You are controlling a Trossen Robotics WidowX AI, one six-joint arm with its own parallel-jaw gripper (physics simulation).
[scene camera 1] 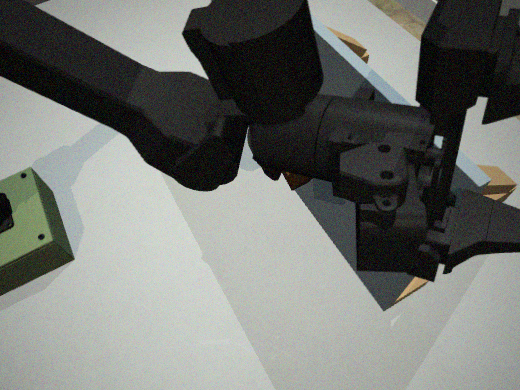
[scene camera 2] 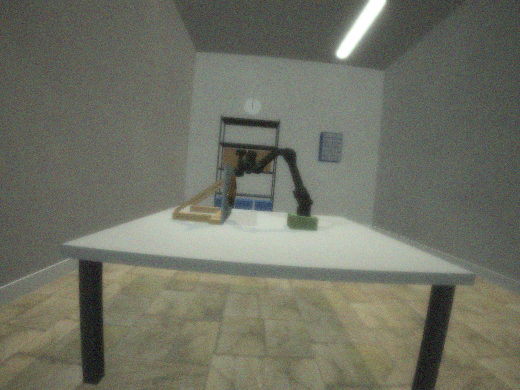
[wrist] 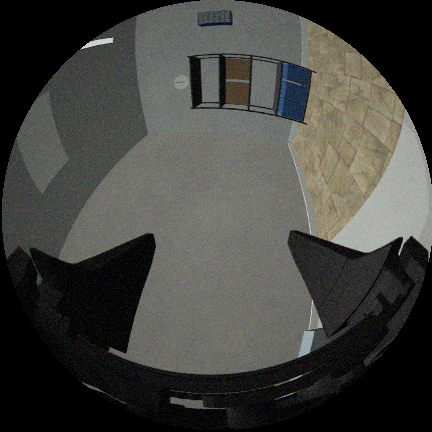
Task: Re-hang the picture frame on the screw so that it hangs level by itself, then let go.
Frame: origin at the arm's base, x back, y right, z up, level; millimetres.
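Where they show: gripper, fingertip midpoint: (scene camera 2: 234, 160) (wrist: 223, 239); arm's base, origin of the base link: (scene camera 2: 303, 215).
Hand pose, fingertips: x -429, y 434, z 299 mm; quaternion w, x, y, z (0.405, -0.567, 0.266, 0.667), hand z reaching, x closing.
Note:
Things, the pixels of their centre, and the offset from my fingertips. "pt": a spot on its surface instead. Level surfaces: height alone.
- brown picture frame, body centre: (scene camera 1: 279, 118) (scene camera 2: 232, 191) dx +22, dy -299, dz -205 mm
- upright blue-grey panel, surface spot: (scene camera 2: 228, 197) pt dx +9, dy -385, dz -235 mm
- white table, its level: dz -367 mm
The brown picture frame (scene camera 1: 297, 181) (scene camera 2: 232, 190) is mostly hidden behind the arm in scene camera 1, where a small corner shows. In scene camera 2 it is a thin brown shape against the arm-side face of the upright blue-grey panel (scene camera 1: 332, 212) (scene camera 2: 226, 197). Its tilt and whether it hangs on the screw cannot be told. The screw does not show. My gripper (scene camera 2: 238, 162) (wrist: 223, 239) is open and empty, near the panel's top edge and above the frame. A strip of the panel (wrist: 305, 345) shows low right in the wrist view.
A light wooden stand (scene camera 1: 495, 177) (scene camera 2: 197, 217) braces the panel from behind. The arm's green base block (scene camera 1: 30, 215) (scene camera 2: 302, 222) sits on the white table (scene camera 2: 270, 250). A shelf rack (scene camera 2: 250, 121) with boxes stands by the far wall.

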